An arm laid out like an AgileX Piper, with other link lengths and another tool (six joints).
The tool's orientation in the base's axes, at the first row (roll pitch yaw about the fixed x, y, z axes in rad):
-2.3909, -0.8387, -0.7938
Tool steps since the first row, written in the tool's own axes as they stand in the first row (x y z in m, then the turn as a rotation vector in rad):
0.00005, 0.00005, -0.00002, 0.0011, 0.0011, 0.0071
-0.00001, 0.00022, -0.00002, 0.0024, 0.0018, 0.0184
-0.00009, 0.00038, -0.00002, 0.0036, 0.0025, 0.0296
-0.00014, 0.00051, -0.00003, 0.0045, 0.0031, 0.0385
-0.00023, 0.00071, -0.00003, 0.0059, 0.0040, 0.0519
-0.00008, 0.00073, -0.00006, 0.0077, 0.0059, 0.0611
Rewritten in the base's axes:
0.00000, -0.00007, 0.00002, 0.0065, -0.0008, -0.0032
-0.00006, -0.00019, -0.00010, 0.0168, -0.0011, -0.0080
-0.00012, -0.00029, -0.00023, 0.0270, -0.0012, -0.0129
-0.00018, -0.00038, -0.00032, 0.0350, -0.0014, -0.0169
-0.00025, -0.00051, -0.00048, 0.0471, -0.0016, -0.0228
-0.00021, -0.00061, -0.00036, 0.0556, -0.0033, -0.0268

